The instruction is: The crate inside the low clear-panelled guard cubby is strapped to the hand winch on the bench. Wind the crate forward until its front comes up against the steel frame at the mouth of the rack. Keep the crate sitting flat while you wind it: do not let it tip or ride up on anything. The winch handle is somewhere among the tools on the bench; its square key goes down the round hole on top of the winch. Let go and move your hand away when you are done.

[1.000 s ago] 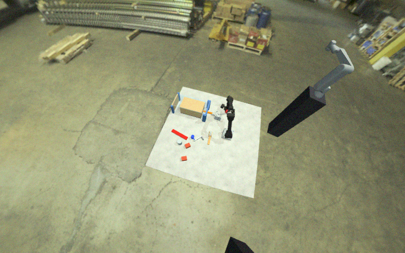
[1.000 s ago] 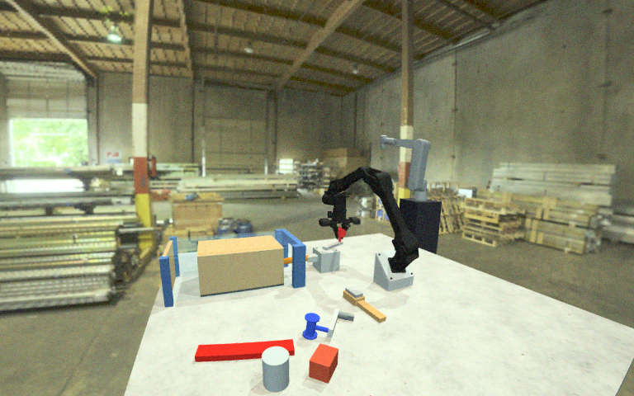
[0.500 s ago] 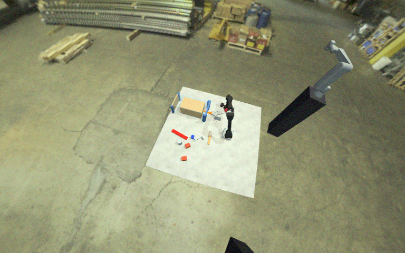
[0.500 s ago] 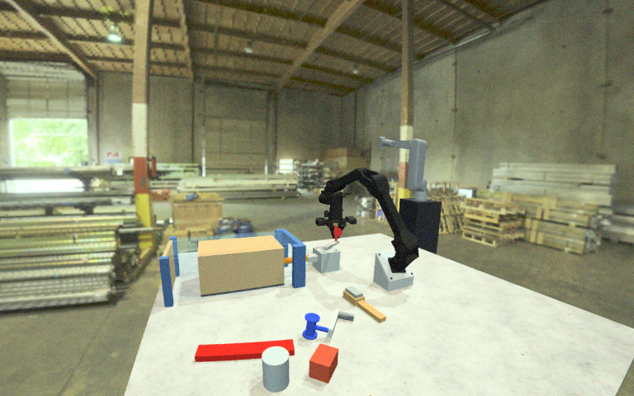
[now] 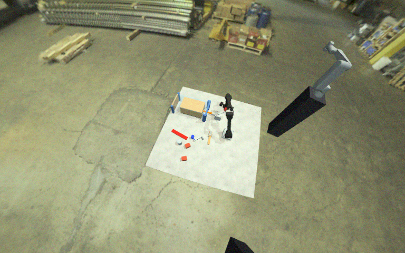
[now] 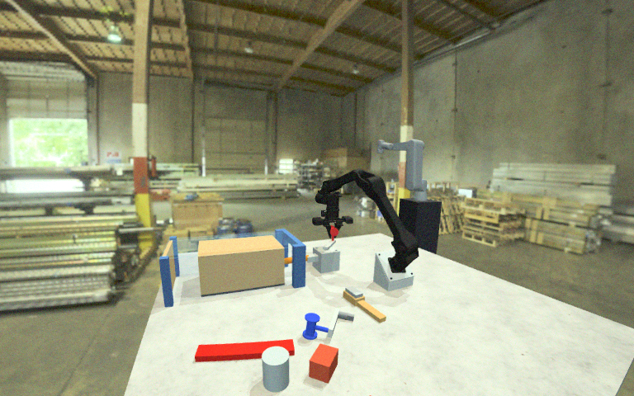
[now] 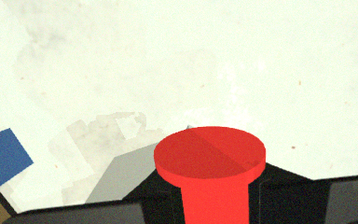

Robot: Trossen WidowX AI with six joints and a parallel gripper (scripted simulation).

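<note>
Now: the blue frame 220 mm ahead of my gripper tip and 110 mm to the left of it. Also, from my gripper tip: red-knobbed winch handle 20 mm ahead, 40 mm to the left, 10 mm below; then red knob 10 mm to the left, 20 mm above; then grey winch 40 mm ahead, 80 mm to the left, 80 mm below.
</note>
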